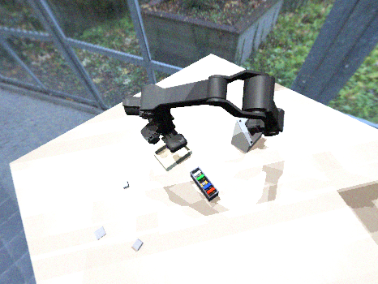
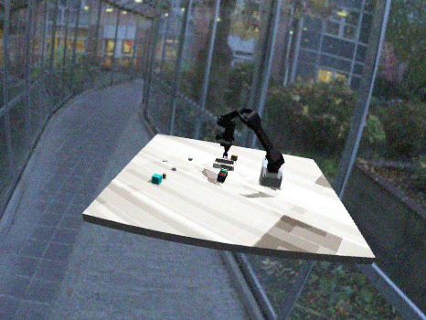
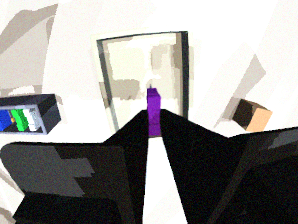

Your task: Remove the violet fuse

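The tray is 8 cm below my gripper tip. Round my gripper tip: violet fuse: 1 cm below; white fuse: 1 cm ahead, 15 cm to the left, 6 cm below; tan cube: 8 cm behind, 14 cm to the right, 7 cm below.
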